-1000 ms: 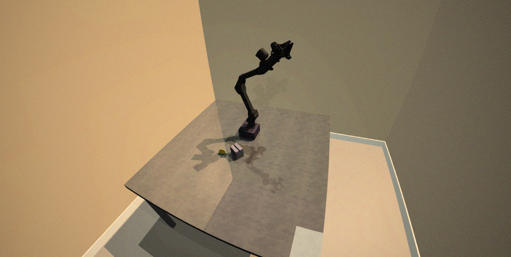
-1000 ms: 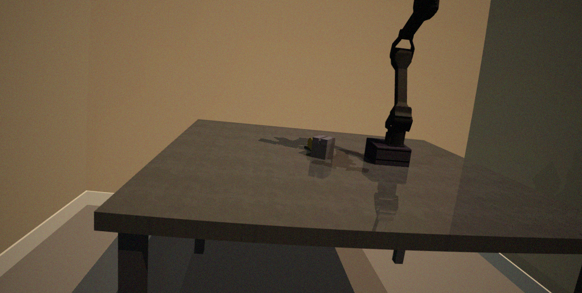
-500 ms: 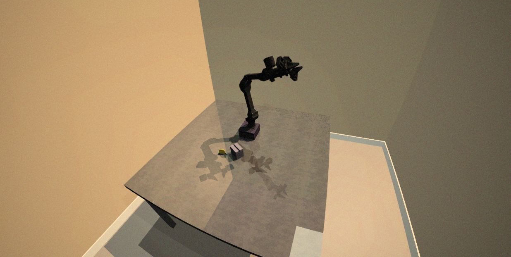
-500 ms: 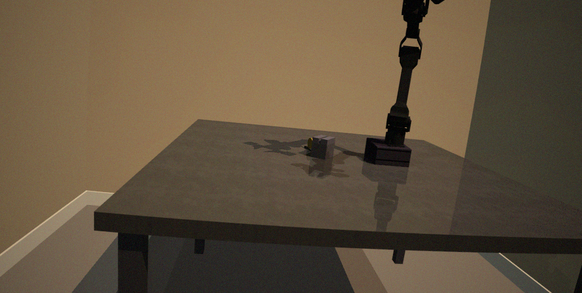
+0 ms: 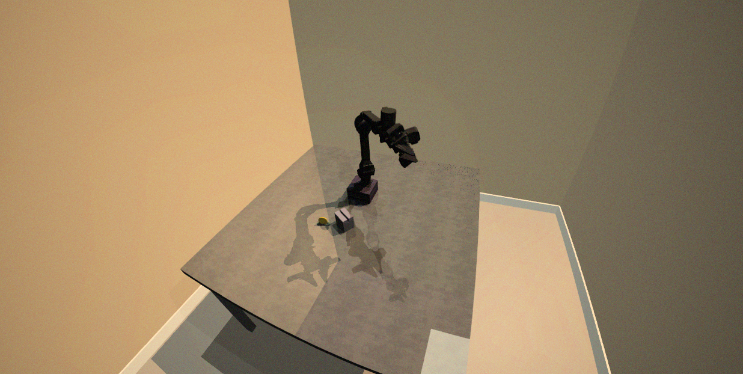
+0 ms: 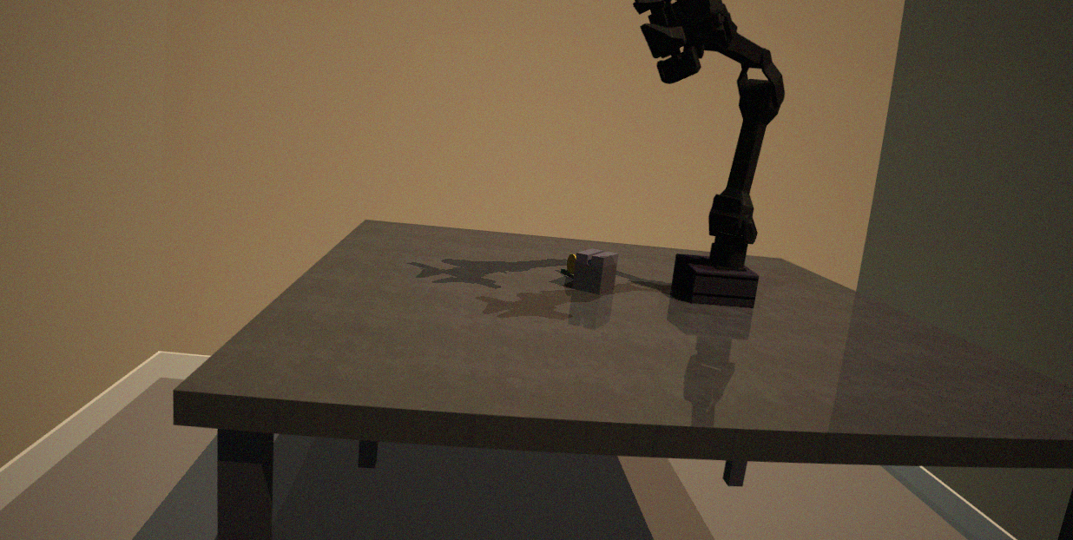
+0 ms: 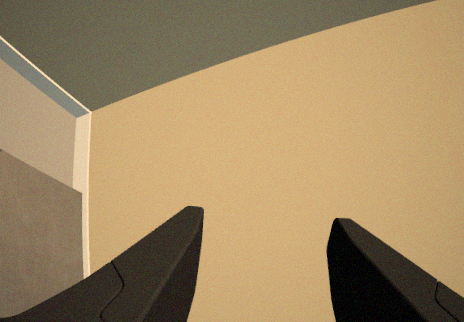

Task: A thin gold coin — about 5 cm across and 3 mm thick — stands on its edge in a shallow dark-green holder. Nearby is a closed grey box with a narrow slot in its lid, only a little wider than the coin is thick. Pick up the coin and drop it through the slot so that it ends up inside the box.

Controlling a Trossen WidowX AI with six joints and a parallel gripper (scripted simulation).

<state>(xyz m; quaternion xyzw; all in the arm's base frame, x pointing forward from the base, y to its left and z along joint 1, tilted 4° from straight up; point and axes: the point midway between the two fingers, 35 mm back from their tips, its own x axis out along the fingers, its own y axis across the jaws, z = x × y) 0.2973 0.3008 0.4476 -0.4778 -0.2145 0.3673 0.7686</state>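
The gold coin is 1 cm behind my gripper tip, 46 cm to the right of it and 47 cm below it.
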